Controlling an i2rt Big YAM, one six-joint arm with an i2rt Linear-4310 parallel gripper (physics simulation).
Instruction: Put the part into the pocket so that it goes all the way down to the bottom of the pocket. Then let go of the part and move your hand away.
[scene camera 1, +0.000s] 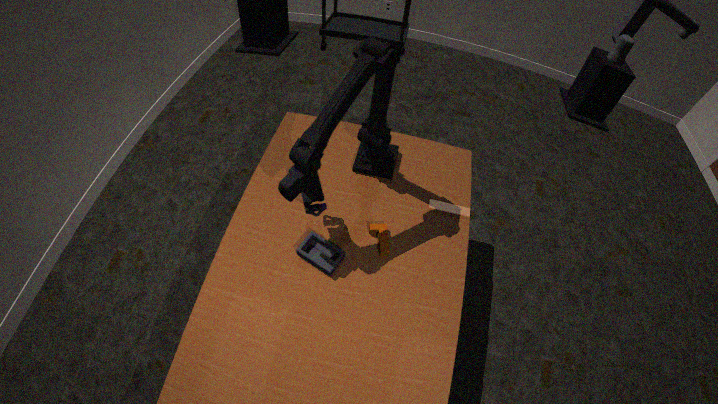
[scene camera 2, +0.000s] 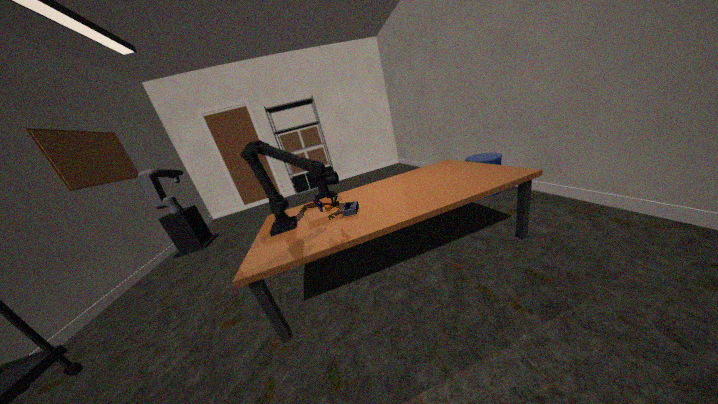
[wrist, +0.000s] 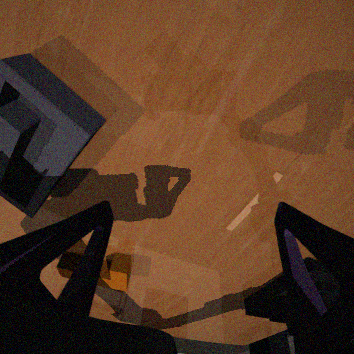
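Seen in the pictures: gripper, between the fingertips: (scene camera 1: 314, 203) (scene camera 2: 328, 208) (wrist: 191, 210); arm's base, origin of its link: (scene camera 1: 376, 156) (scene camera 2: 283, 223).
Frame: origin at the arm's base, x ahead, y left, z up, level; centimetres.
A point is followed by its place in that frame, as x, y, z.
Note:
The orange L-shaped part (scene camera 1: 383, 244) {37.5, 10.7, 0.2} (scene camera 2: 327, 207) {31.2, 5.1, -0.3} (wrist: 118, 279) {31.2, 6.9, 0.2} lies on the table, partly in the arm's shadow. In the wrist view it is low on the left, partly hidden behind the left finger. The dark blue-grey block with the pocket (scene camera 1: 313, 263) {50.2, -9.9, -0.8} (scene camera 2: 350, 208) {45.3, -11.7, 0.0} (wrist: 70, 95) {42.6, -15.0, -1.8} stands on the table apart from the part, at the left edge of the wrist view and cut off there. Its pocket holds no orange part. My gripper (scene camera 1: 315, 208) {31.7, -15.3, 5.6} (scene camera 2: 327, 203) {31.7, -15.3, 5.6} (wrist: 191, 210) {31.7, -15.3, 5.6} is wide open and empty, above the table, to the left of the part in scene camera 1.
The wooden table (scene camera 1: 301, 326) {71.6, -7.6, -2.8} (scene camera 2: 426, 190) {98.2, -16.3, -2.8} carries the arm's base (scene camera 1: 375, 161) {4.1, 0.3, 1.9} (scene camera 2: 282, 225) {0.2, -5.8, 1.0} near one end. Dark arm shadows cross the part and the block's side. A second arm on a pedestal (scene camera 1: 600, 82) (scene camera 2: 185, 230) and a shelf cart (scene camera 1: 364, 26) stand away from the table.

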